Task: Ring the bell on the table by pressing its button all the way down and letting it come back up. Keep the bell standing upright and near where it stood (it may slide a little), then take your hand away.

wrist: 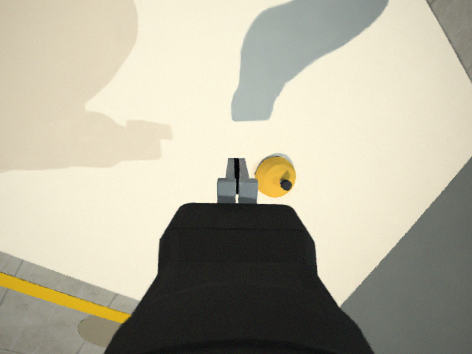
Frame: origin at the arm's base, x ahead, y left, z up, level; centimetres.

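Seen in the pictures: gripper, fingertip midpoint: (pixel 236 168).
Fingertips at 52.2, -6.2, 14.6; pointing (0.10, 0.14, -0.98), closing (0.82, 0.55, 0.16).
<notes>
A point is followed by its place in that frame, as x, y, z.
A round yellow bell (pixel 272 175) @(62.5, -4.7, 1.2) with a small black button (pixel 286 185) @(64.5, -4.7, 3.7) stands upright on the cream table (pixel 350 150) @(76.4, 9.7, -2.9), a little right of the middle in the wrist view. My gripper (pixel 236 168) @(52.2, -6.2, 14.6) is shut and empty. Its fingertips are to the left of the bell in the view, apart from the button, and appear above the table. The button shows uncovered, and a thin pale rim shows behind the bell's upper edge.
A blue-grey shadow and a beige shadow of the arm fall on the table. The table's edges show at the upper right, lower right and lower left. A dark grey surface (pixel 425 260) lies beyond the lower right edge, and a yellow floor stripe (pixel 60 298) is at the lower left.
</notes>
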